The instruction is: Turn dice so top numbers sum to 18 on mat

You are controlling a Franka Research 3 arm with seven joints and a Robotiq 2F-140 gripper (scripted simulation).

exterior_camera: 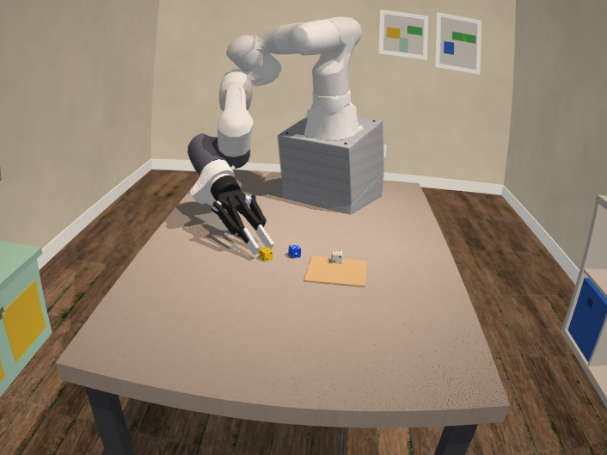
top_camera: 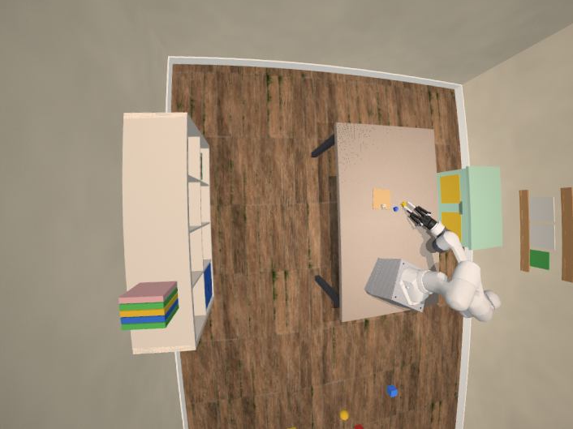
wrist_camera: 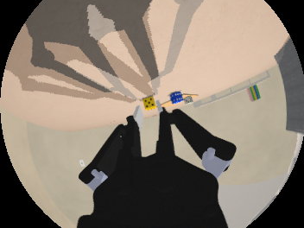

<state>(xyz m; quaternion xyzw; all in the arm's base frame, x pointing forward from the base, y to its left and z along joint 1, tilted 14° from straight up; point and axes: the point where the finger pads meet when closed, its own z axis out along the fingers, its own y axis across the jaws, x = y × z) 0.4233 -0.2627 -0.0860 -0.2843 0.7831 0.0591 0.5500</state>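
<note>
Right now the yellow die is 30 mm below my hand, 30 mm ahead of it and 20 mm to the left of it. Also, from my hand: blue die (90 mm to the left, 30 mm below, 10 mm ahead); then white die (190 mm to the left, 50 mm ahead, 20 mm below); then mat (190 mm to the left, 100 mm ahead, 40 mm below).
</note>
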